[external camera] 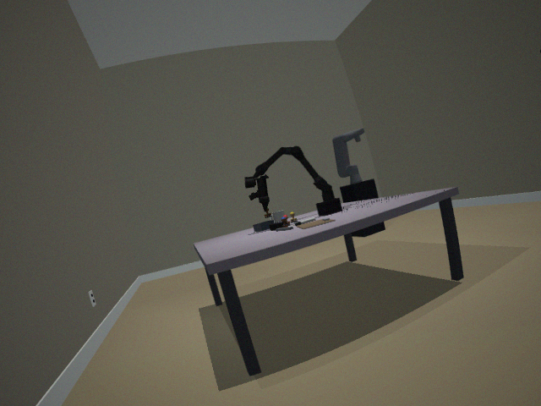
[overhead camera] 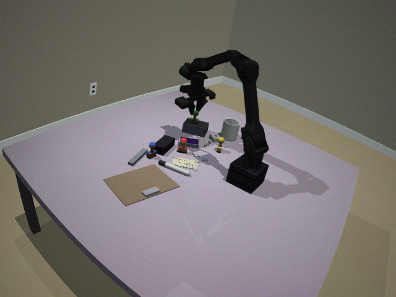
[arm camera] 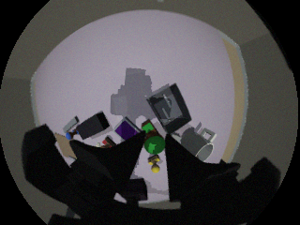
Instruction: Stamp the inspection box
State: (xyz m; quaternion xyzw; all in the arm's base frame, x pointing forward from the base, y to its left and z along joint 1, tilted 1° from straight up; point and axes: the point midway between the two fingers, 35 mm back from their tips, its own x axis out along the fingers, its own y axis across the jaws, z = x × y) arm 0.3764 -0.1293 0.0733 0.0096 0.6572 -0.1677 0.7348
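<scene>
Now: gripper tip 2 cm short of the dark tray, 6 cm to the left of it and 10 cm above it. Round my gripper tip: red-knobbed stamp (7 cm behind, 15 cm to the left, 9 cm below); green stamp (1 cm behind, 2 cm below); purple ink pad (4 cm behind, 7 cm to the left, 11 cm below).
</scene>
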